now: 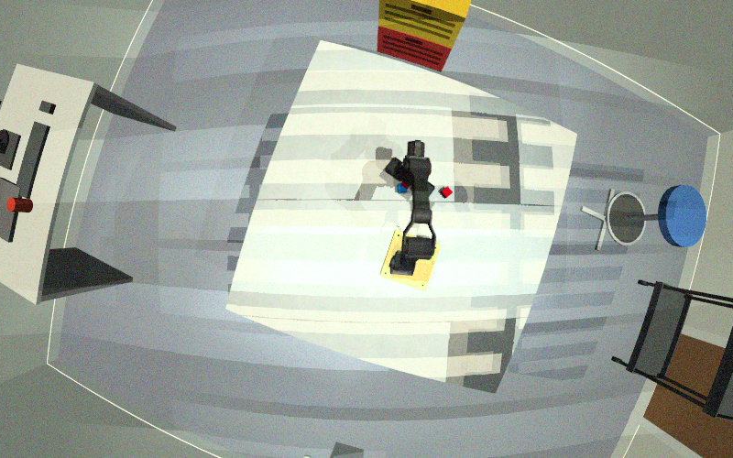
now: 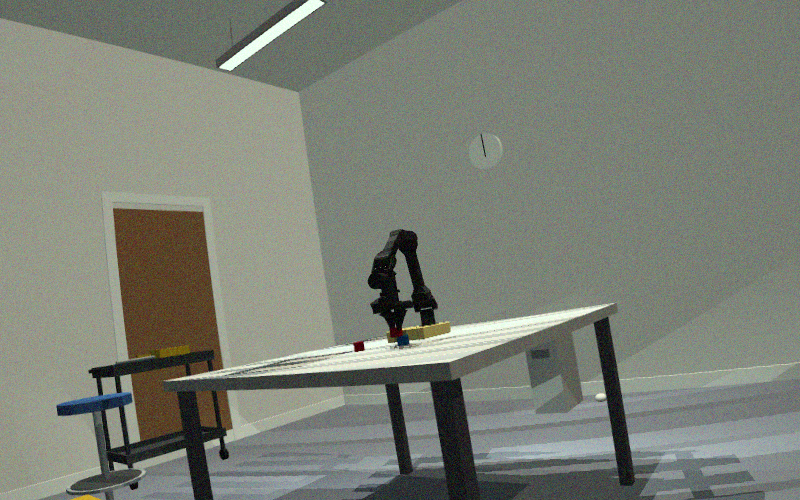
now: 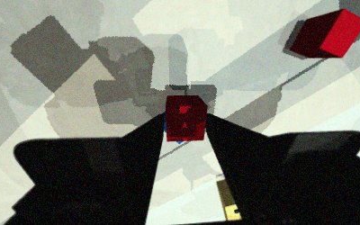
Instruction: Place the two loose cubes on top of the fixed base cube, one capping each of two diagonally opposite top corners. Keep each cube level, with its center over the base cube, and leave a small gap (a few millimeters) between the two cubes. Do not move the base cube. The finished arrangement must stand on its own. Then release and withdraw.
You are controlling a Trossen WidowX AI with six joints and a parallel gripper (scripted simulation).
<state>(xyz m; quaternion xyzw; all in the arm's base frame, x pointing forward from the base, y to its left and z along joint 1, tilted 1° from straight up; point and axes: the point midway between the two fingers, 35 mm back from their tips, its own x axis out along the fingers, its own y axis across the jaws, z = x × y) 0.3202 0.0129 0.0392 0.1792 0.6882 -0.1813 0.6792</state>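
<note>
The blue base cube lies 20 mm behind my gripper tip, 10 mm to the left of it and 40 mm below it.
</note>
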